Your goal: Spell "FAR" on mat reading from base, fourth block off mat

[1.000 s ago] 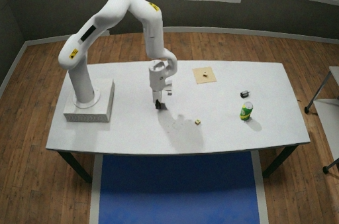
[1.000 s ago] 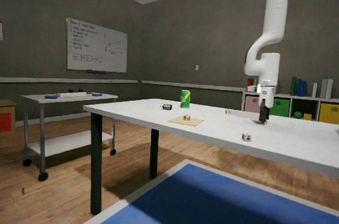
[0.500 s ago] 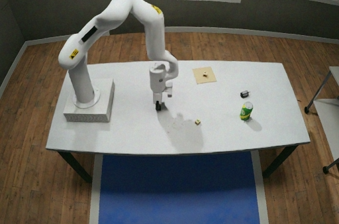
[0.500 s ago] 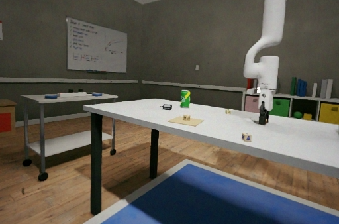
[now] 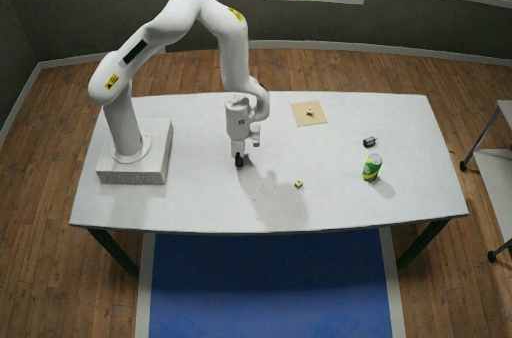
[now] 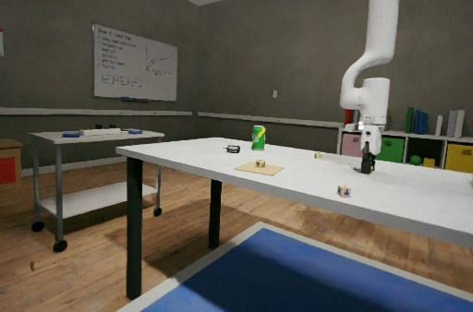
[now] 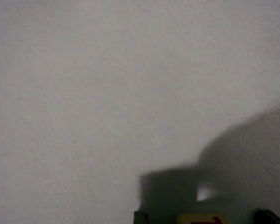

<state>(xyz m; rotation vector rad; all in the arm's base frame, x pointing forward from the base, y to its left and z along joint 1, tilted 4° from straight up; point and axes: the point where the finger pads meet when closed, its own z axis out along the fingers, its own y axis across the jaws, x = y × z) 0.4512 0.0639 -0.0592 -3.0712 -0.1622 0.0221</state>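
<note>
Now: the tan mat 300 mm to the left of my hand, 260 mm ahead of it and 20 mm below it. Also, from my hand: green soda can (540 mm ahead, 40 mm above, 10 mm to the right); then small black object (550 mm ahead, 160 mm to the left).
</note>
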